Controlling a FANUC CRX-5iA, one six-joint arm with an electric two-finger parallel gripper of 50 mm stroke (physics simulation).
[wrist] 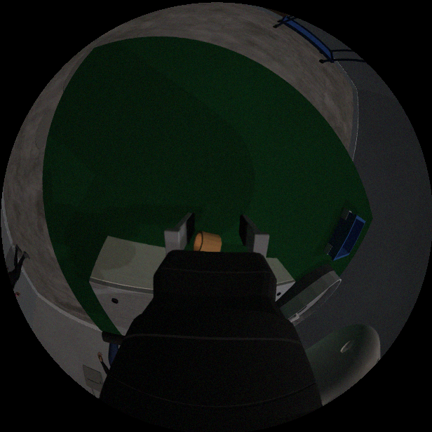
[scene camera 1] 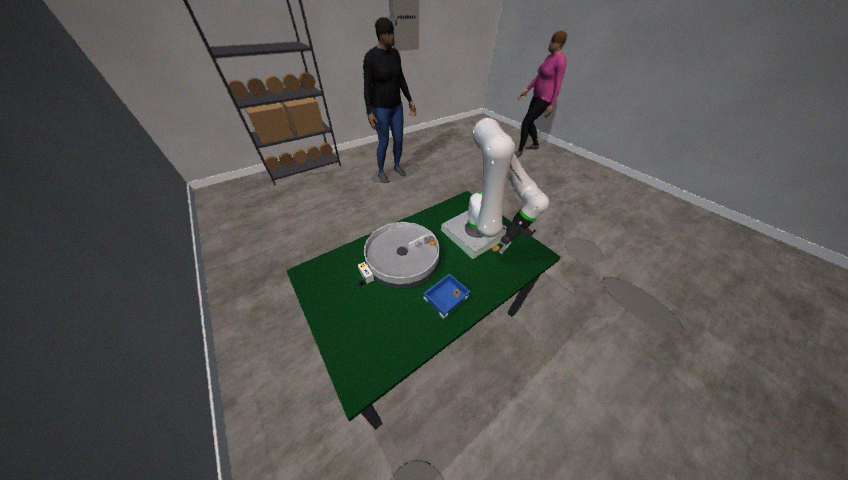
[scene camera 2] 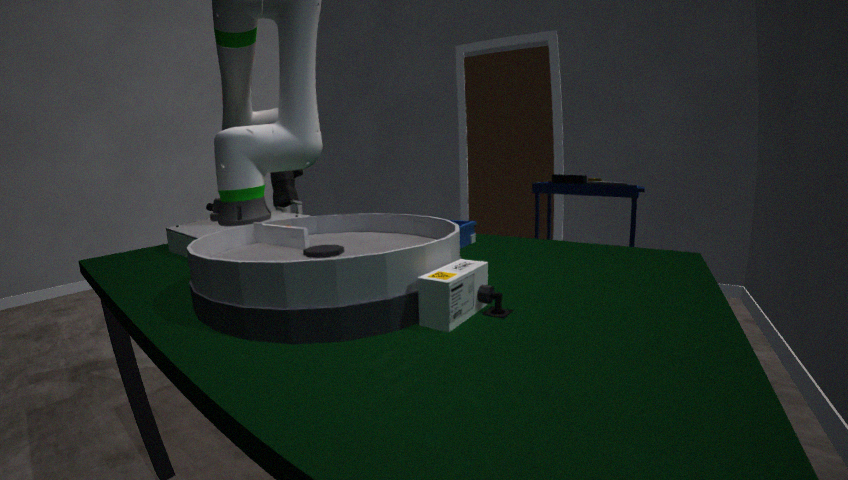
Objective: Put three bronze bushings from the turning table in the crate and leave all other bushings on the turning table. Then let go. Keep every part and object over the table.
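Places are measured from the arm's base along level axes (x ahead, y left, z up), in metres.
Where they show: gripper, fingertip midpoint: [scene camera 1: 501, 250]; arm's base, origin of the base link: [scene camera 1: 476, 229] [scene camera 2: 244, 220].
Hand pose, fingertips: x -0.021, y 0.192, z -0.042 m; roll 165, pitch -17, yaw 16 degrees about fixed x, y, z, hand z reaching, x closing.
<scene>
Each offset is from my fingertips to the centre of the thing. "pt": to the spot under its first point.
My gripper [scene camera 1: 504, 245] [wrist: 216, 223] is open and empty, low over the table beside the robot base. A bronze bushing {dx +0.001, dy -0.038, dz -0.011 m} [scene camera 1: 495, 248] [wrist: 210, 242] lies on the green table by the base; in the wrist view it is between the fingers' lines, nearer the left finger and partly hidden by the gripper body. The blue crate {dx +0.464, dy +0.019, dz -0.002 m} [scene camera 1: 441, 300] [scene camera 2: 467, 233] [wrist: 354, 237] holds a bronze bushing {dx +0.411, dy +0.040, dz -0.010 m} [scene camera 1: 457, 292]. On the turning table [scene camera 1: 386, 261] [scene camera 2: 327, 285], a bronze-coloured bushing {dx +0.308, dy -0.278, dz +0.038 m} [scene camera 1: 432, 242] and greyer parts {pt dx +0.391, dy -0.309, dz +0.056 m} [scene camera 1: 418, 243] lie by the divider bar. The gripper's fingertips are hard to see in scene camera 2.
The robot's pale base block [scene camera 1: 470, 234] [wrist: 130, 260] stands close behind the gripper. A white box {pt dx +0.728, dy -0.331, dz +0.033 m} [scene camera 1: 365, 272] [scene camera 2: 452, 294] with a small black fitting stands beside the turning table. The green table's edge [scene camera 1: 538, 272] lies beyond the gripper. Two people stand away from the table.
</scene>
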